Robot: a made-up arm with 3 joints. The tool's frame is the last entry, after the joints.
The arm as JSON. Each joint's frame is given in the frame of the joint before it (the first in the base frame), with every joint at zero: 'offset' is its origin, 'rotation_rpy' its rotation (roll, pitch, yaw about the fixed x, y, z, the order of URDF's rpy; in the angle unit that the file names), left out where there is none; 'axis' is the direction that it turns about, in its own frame. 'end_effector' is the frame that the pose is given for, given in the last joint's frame.
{
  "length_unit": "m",
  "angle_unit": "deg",
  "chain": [
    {
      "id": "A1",
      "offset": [
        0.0,
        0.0,
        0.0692
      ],
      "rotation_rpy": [
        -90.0,
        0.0,
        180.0
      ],
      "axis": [
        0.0,
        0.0,
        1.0
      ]
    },
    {
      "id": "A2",
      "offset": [
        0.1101,
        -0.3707,
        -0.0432
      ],
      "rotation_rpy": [
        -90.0,
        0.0,
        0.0
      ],
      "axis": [
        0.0,
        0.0,
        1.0
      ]
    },
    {
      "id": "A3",
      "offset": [
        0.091,
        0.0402,
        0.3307
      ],
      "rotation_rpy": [
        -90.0,
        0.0,
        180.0
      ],
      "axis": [
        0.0,
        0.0,
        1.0
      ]
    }
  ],
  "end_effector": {
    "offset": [
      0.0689,
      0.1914,
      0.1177
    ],
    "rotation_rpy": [
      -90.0,
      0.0,
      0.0
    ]
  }
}
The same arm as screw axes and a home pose.
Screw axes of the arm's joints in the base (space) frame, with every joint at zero. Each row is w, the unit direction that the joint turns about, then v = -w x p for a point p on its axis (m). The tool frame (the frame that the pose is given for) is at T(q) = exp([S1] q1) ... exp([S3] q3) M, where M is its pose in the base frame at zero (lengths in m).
S1: w 0 -1 0 v 0.0692 0 0
S2: w 0 0 -1 v -0.0432 -0.1101 0
S3: w 0 -1 0 v 0.1092 0 0.2011
M: xyz -0.1322 -0.0343 0.3006 (m) quaternion w x y z 1 0 0 0

